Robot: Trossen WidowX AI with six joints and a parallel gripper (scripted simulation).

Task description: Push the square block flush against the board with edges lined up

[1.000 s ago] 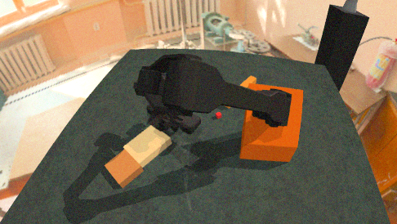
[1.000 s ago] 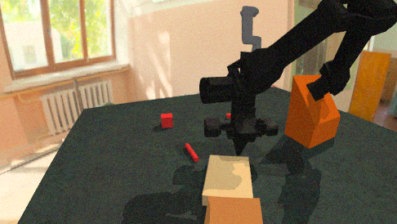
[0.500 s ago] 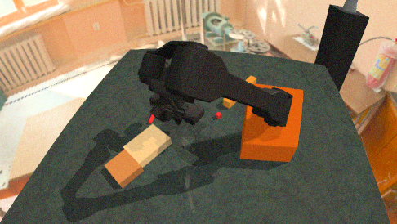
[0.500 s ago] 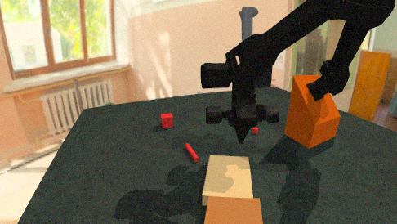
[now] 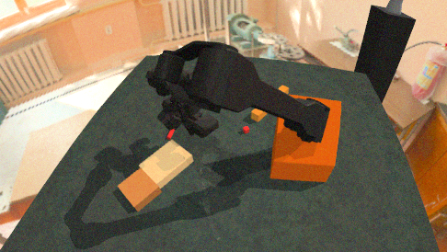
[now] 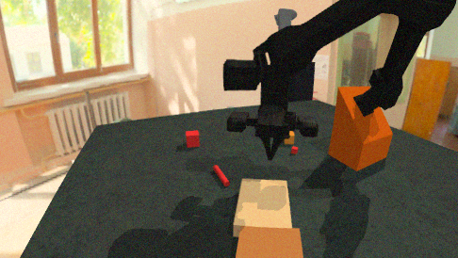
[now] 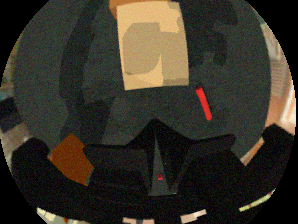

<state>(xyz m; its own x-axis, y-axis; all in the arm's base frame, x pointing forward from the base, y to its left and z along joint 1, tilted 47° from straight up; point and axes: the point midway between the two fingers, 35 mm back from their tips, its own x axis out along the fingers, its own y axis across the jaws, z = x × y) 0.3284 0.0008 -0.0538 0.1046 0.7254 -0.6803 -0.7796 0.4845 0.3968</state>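
My gripper tip is now 7 cm short of the board, 8 cm to the right of it and 4 cm above it. From my gripper tip the other things lie so: square block: 13 cm ahead, 19 cm to the left, 4 cm below; red cube: 9 cm ahead, 28 cm to the right, 4 cm below; red stick: 9 cm ahead, 7 cm to the right, 5 cm below.
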